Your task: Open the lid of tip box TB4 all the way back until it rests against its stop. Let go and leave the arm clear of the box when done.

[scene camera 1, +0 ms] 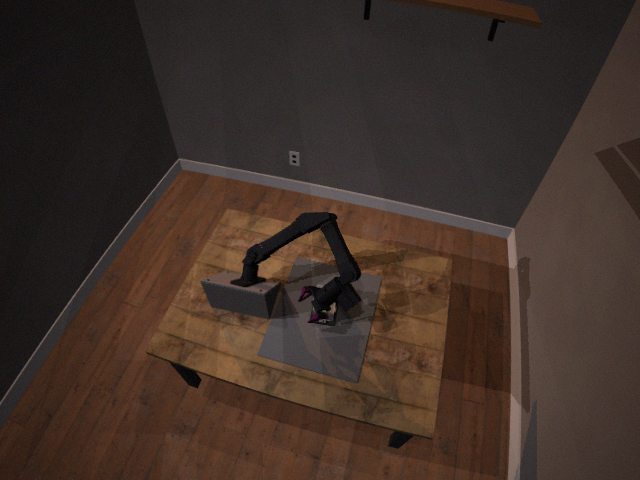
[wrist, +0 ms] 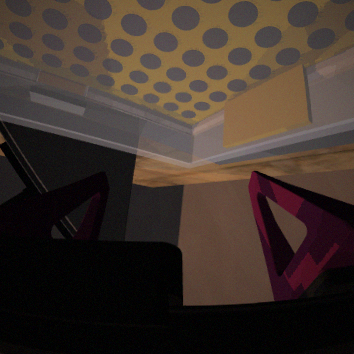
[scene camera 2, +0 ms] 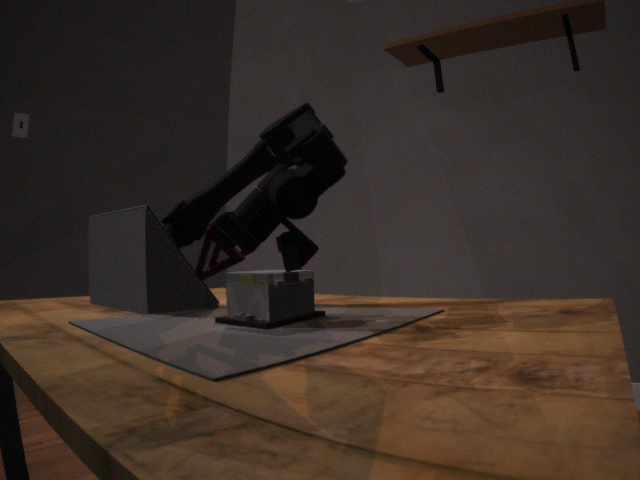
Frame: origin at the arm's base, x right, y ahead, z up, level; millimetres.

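Seen in the pictures: gripper, fingertip midpoint: [scene camera 1: 303,311] [wrist: 178,178] [scene camera 2: 204,273]; arm's base at its link origin: [scene camera 1: 248,282] [scene camera 2: 155,257].
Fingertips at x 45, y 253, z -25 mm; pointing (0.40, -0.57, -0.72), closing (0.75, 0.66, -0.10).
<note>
Offsets run from my fingertips to a thing's middle. "pt": to the spot under its first point. Level surfaces: height alone.
The tip box {dx -85, dy +63, dz -38 mm} [scene camera 1: 328,316] [scene camera 2: 292,302] stands upright on a dark base plate {pt dx -15, dy +124, dz -70 mm} [scene camera 2: 266,324]. Its pale, see-through lid {pt dx -35, dy +113, dz -2 mm} [scene camera 2: 269,275] looks closed and level in the second scene view. In the wrist view a yellow tray with round grey holes {dx -85, dy +63, dz -12 mm} [wrist: 196,75] and a yellow block on the wall [wrist: 267,107] show through the clear plastic. No TB4 lettering is legible. My gripper [scene camera 1: 305,311] [wrist: 178,178] is open and empty, with magenta fingers spread wide. It is beside the box on the arm-base side, near lid height; the box corner shows between the fingertips in the wrist view. Contact cannot be told.
The box stands on a grey mat {dz -77 mm} [scene camera 1: 330,356] [scene camera 2: 206,356] on a wooden table {dz -80 mm} [scene camera 1: 403,372] [scene camera 2: 465,413]. A grey wedge-shaped pedestal [scene camera 1: 237,299] [scene camera 2: 118,258] carries the arm base. The arm and wrist camera hang over the box. A wall shelf [scene camera 1: 480,9] [scene camera 2: 496,31] is high above.
</note>
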